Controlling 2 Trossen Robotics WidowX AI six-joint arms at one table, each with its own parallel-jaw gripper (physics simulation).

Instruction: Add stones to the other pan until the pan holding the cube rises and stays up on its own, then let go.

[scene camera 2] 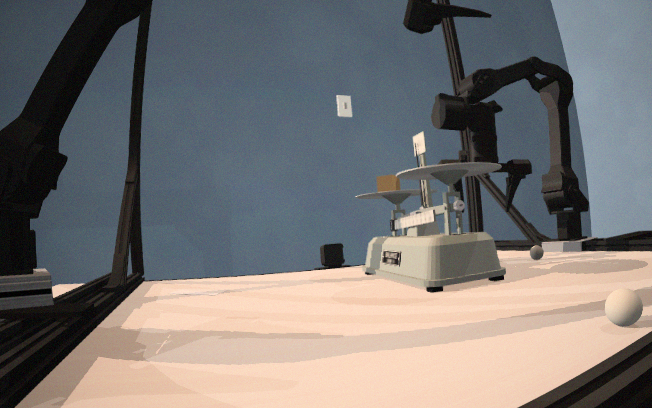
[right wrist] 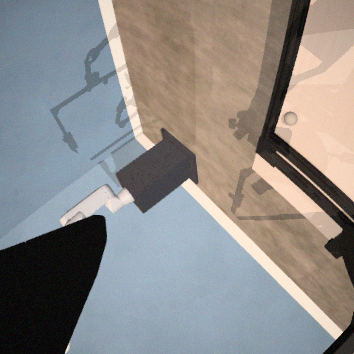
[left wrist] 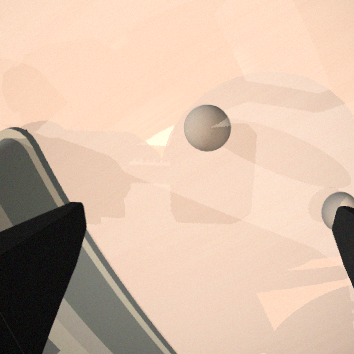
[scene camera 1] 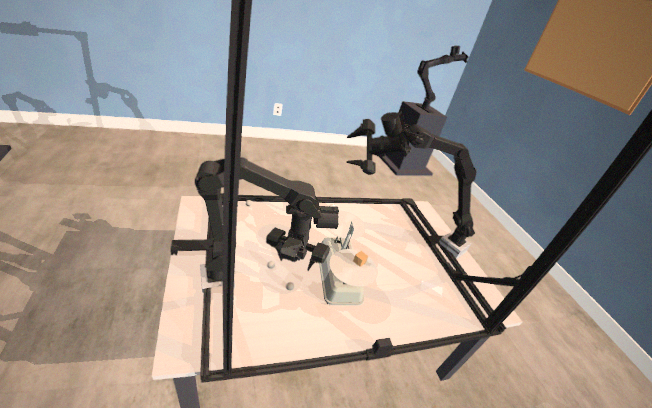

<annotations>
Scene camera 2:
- my left gripper: 485, 212
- grey balance scale: 422, 256
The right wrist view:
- my right gripper: 230, 233
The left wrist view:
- my left gripper: 215, 218
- grey balance scale: 96, 305
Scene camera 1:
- my left gripper: 294, 265
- my right gripper: 346, 149
</annotations>
